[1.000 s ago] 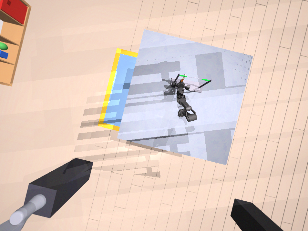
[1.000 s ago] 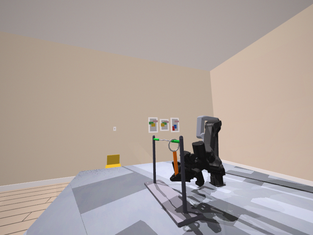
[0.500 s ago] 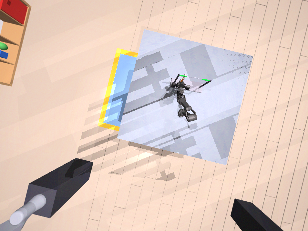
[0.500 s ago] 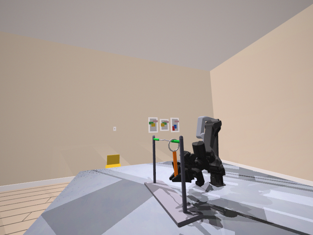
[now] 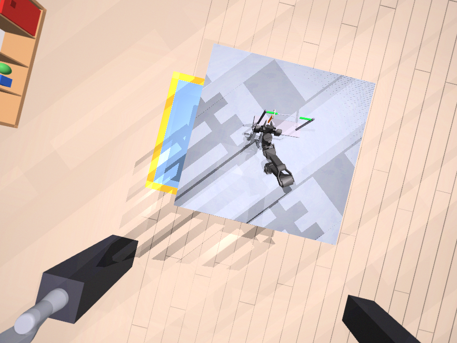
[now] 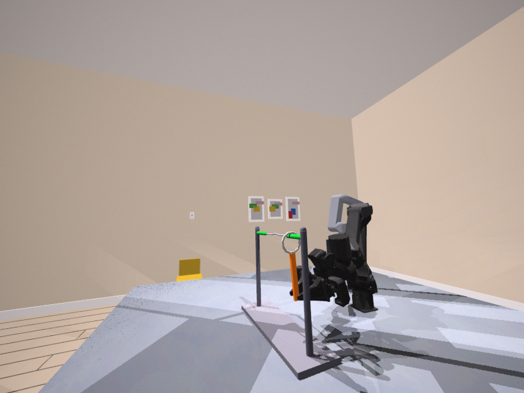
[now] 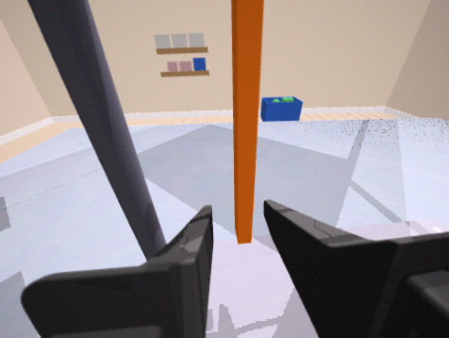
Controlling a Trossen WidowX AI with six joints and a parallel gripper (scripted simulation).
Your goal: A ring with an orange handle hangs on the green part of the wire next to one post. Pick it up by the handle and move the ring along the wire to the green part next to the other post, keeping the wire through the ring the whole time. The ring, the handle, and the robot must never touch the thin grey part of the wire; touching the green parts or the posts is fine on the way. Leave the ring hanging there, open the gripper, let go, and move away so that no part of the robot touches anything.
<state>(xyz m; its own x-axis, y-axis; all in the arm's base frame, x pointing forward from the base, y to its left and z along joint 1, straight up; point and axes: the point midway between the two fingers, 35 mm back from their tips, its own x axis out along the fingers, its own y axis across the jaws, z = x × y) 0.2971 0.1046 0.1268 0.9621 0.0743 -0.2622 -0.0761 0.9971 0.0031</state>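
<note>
Now: gripper tip 9 cm below the ring with orange handle.
</note>
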